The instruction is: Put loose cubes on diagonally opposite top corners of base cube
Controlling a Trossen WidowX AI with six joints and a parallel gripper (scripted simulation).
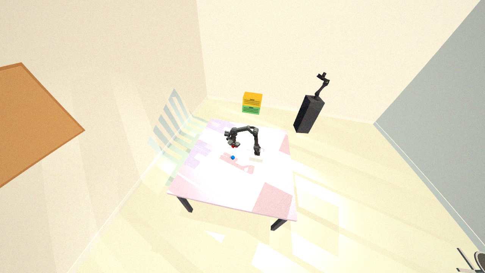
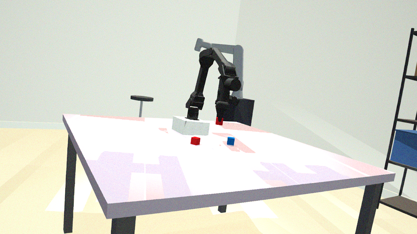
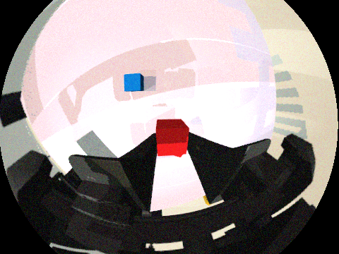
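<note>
Right now my gripper tip is 10 mm past the blue cube, 100 mm to the right of it and 100 mm above it.
</note>
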